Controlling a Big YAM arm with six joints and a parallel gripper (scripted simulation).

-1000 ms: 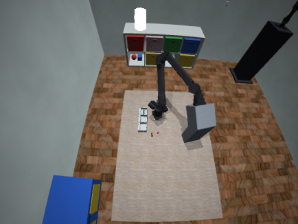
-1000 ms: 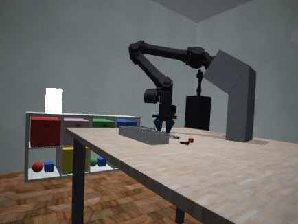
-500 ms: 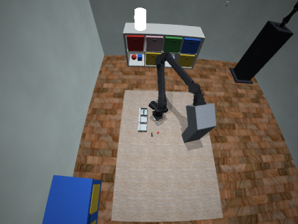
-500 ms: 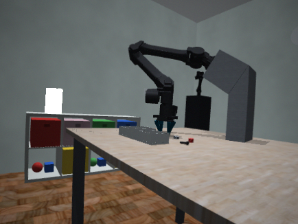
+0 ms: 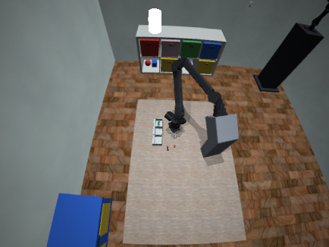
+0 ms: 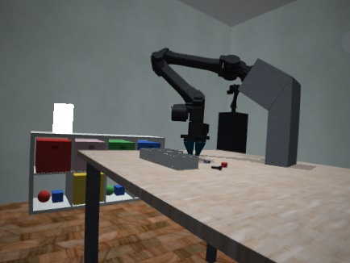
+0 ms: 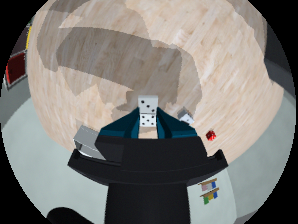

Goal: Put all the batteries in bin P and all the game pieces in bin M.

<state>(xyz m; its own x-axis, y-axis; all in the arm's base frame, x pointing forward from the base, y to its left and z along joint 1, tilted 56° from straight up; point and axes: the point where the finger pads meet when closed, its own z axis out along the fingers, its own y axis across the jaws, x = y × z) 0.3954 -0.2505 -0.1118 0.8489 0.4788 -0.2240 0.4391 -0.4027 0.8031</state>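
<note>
Now: hand right at the white piece. Also, from my hand: green piece: 14 cm ahead, 7 cm to the right; then black object: 18 cm to the left, 5 cm ahead; then red game piece: 15 cm to the left, 1 cm behind.
</note>
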